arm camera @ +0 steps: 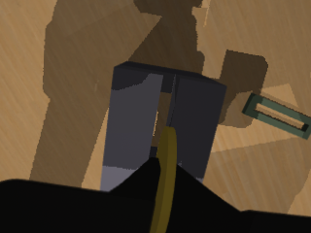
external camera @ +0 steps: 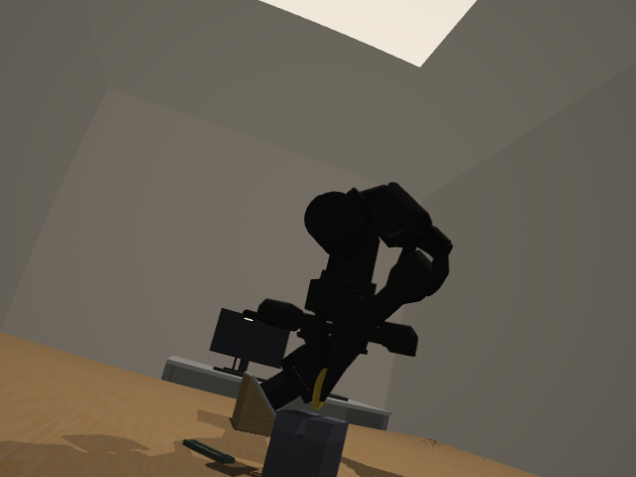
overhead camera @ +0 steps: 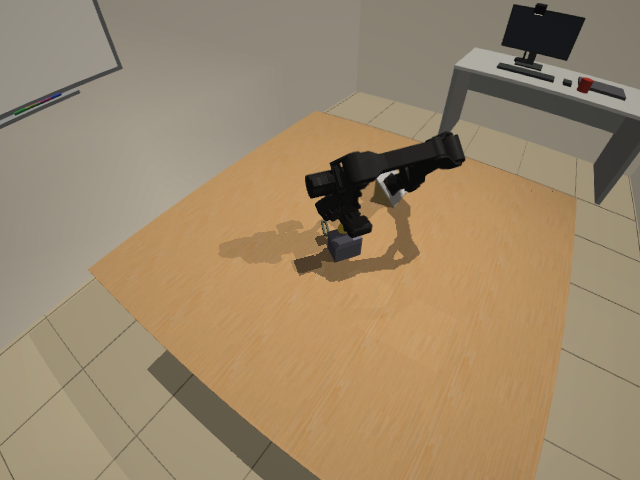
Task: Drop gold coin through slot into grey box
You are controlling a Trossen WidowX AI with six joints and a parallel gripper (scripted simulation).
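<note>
The gold coin is 10 mm above my gripper tip.
</note>
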